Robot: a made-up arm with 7 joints.
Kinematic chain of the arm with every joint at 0, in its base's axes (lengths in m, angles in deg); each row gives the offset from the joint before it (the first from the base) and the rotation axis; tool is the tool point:
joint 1: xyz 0 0.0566 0 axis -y
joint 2: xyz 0 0.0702 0 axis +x
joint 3: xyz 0 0 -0.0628 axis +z
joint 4: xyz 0 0 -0.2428 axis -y
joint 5: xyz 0 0 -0.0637 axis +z
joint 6: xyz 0 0 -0.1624 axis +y
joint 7: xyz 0 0 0 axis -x
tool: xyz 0 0 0
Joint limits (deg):
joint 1: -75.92..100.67
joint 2: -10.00..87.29
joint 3: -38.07..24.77
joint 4: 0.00..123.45
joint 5: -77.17..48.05
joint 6: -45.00..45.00
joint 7: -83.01..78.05
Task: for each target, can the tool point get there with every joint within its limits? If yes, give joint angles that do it. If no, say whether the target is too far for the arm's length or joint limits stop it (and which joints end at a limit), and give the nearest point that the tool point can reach.
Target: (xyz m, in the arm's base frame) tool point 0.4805 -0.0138 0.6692
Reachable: no: too far | nearest point 0.3604 0.0431 0.2702 | short by 0.421 m
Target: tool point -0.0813 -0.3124 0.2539
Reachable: no: joint limits stop it (at a limit: joint 1, joint 2, joint 3) | nearest point 0.1410 -0.0279 0.1855 | short by 0.367 m
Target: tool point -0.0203 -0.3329 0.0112
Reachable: no: joint limits stop it (at a limit: joint 1, joint 2, joint 3, joint 4) | nearest point -0.1171 -0.0192 -0.1825 | short by 0.381 m
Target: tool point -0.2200 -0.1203 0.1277
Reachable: no: joint limits stop it (at a limit: joint 1, joint 2, joint 3, joint 4) | nearest point -0.1171 -0.0192 -0.1825 | short by 0.342 m
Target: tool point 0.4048 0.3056 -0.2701
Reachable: yes | joints 44.62 19.36 6.22 25.97 -54.69 -2.03 -45.34
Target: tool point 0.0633 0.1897 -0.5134
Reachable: yes | joints -2.88 6.72 1.85 23.20 -23.39 -32.01 -3.21
